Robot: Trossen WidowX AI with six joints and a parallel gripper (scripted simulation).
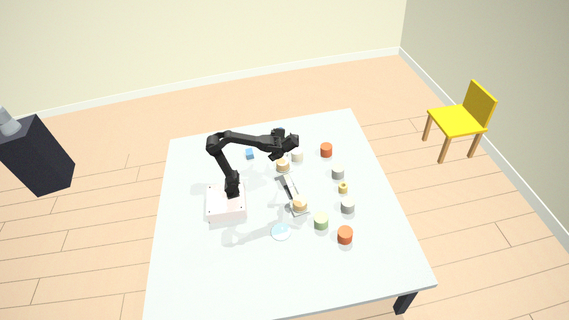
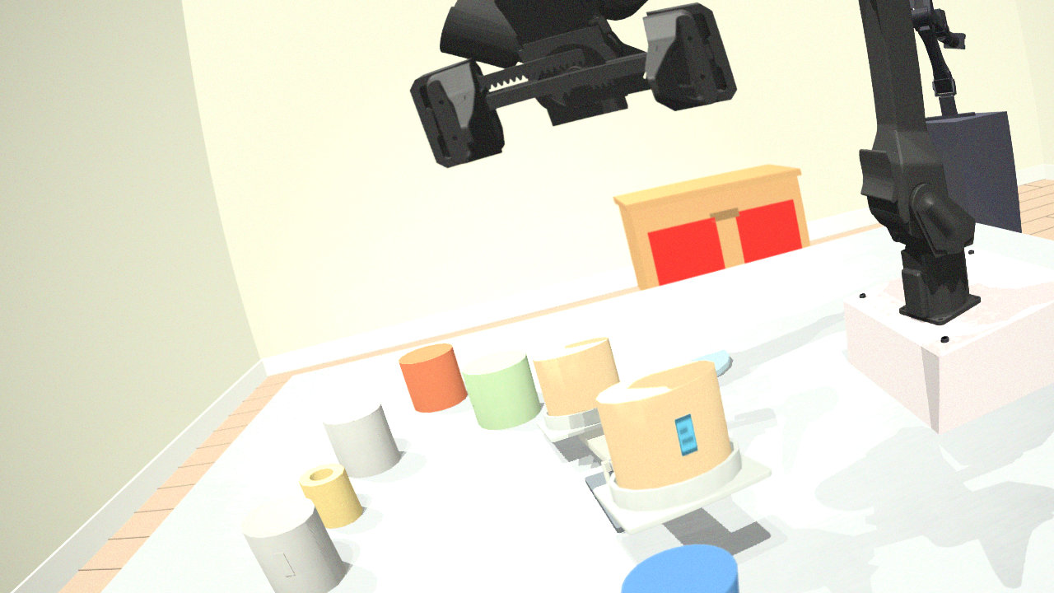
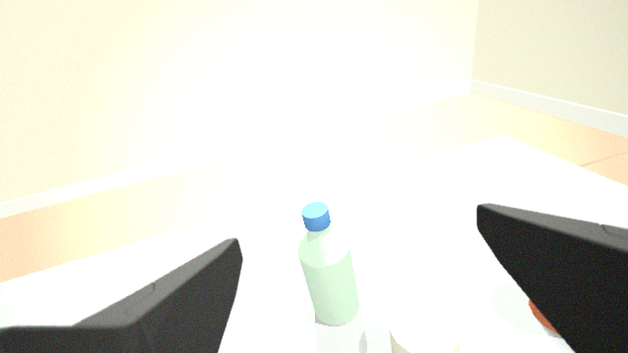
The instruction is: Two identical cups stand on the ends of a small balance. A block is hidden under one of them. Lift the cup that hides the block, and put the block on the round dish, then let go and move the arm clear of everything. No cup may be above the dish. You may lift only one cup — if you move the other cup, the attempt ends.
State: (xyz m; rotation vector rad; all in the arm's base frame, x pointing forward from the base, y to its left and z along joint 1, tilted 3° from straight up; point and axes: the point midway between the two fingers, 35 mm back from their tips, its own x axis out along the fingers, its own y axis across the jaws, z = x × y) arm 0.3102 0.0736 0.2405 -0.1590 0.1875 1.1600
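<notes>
My gripper tip is 30 mm past the teal block, 290 mm to the left of it and 250 mm above it. From my gripper tip the other things lie so: balance 20 mm behind, 160 mm to the right, 250 mm below; tan cup 30 mm behind, 20 mm to the right, 180 mm below; bottle 40 mm ahead, 180 mm to the left, 180 mm below.
</notes>
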